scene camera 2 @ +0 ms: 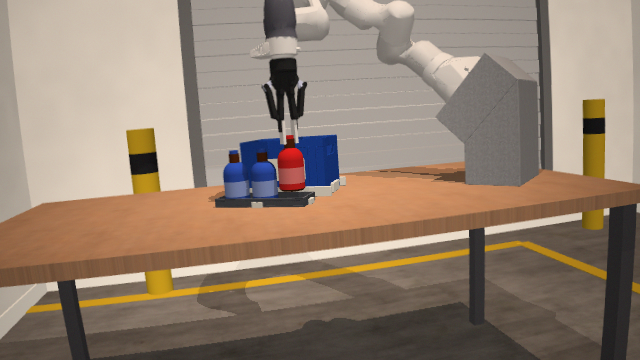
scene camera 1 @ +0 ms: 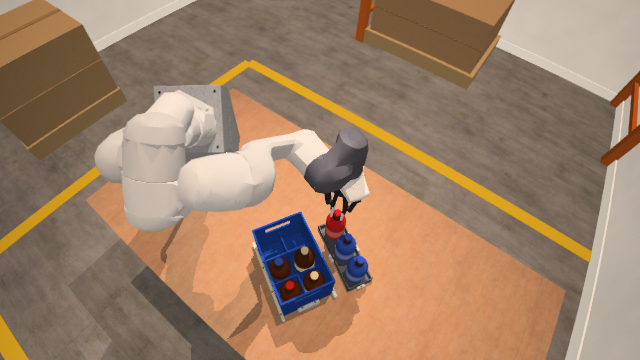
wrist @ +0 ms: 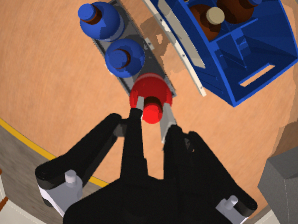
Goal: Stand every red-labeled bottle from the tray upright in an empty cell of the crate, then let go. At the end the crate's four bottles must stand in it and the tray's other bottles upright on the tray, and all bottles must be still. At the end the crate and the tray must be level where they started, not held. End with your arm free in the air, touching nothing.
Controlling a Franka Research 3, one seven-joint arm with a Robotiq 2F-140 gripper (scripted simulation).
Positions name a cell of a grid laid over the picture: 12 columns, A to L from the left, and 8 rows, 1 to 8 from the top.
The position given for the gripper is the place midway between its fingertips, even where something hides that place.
In view: the gripper (scene camera 2: F4), a red-labeled bottle (scene camera 2: F4), a blue crate (scene camera 2: G4) and a dark tray (scene camera 2: F5).
The red-labeled bottle is seen too in the wrist view (wrist: G4). The gripper is seen too in the wrist view (wrist: G4).
